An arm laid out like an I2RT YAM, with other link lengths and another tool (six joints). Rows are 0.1 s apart.
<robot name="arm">
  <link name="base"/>
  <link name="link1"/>
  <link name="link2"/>
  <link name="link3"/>
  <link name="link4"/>
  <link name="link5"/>
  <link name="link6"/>
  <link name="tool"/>
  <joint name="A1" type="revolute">
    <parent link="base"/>
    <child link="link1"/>
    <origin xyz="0 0 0.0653" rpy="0 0 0"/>
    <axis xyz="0 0 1"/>
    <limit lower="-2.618" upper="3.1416"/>
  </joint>
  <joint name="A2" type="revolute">
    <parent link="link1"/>
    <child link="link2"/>
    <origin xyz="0.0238 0.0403 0.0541" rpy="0 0 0"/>
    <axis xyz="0 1 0"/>
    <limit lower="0" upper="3.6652"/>
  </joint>
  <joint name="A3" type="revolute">
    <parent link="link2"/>
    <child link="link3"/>
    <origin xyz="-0.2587 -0.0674 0" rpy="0 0 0"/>
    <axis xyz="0 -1 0"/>
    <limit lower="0" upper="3.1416"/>
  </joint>
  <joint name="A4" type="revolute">
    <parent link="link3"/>
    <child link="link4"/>
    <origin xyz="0.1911 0.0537 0.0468" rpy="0 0 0"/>
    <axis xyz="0 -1 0"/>
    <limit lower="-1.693" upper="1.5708"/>
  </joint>
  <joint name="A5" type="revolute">
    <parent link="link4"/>
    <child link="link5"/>
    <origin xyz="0.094 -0.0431 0.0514" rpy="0 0 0"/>
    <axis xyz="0 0 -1"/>
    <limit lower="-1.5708" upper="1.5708"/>
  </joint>
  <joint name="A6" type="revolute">
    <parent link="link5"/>
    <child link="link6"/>
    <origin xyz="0.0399 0 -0.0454" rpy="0 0 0"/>
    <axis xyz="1 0 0"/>
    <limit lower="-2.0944" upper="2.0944"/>
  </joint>
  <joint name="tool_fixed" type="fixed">
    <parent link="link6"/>
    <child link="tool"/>
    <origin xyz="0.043 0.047 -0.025" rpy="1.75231 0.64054 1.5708"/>
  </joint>
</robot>
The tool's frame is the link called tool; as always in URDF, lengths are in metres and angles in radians.
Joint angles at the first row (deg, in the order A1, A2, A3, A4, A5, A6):
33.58, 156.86, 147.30, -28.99, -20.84, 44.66
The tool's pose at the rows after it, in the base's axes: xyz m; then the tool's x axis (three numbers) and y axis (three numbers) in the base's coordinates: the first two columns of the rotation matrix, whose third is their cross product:
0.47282 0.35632 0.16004 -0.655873 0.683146 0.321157 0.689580 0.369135 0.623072
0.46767 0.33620 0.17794 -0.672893 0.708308 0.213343 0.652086 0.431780 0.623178
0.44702 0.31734 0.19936 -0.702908 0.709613 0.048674 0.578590 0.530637 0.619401
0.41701 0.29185 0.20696 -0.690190 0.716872 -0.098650 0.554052 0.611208 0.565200
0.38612 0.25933 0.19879 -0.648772 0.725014 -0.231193 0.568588 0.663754 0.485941
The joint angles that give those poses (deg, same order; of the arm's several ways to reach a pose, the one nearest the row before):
31.01, 157.61, 150.56, -32.26, -21.62, 43.32
29.78, 151.71, 146.23, -35.92, -18.38, 37.07
29.71, 141.35, 134.47, -35.68, -13.05, 28.70
29.94, 129.61, 118.28, -33.69, -5.92, 22.83
29.83, 119.06, 101.66, -30.49, 2.16, 18.94

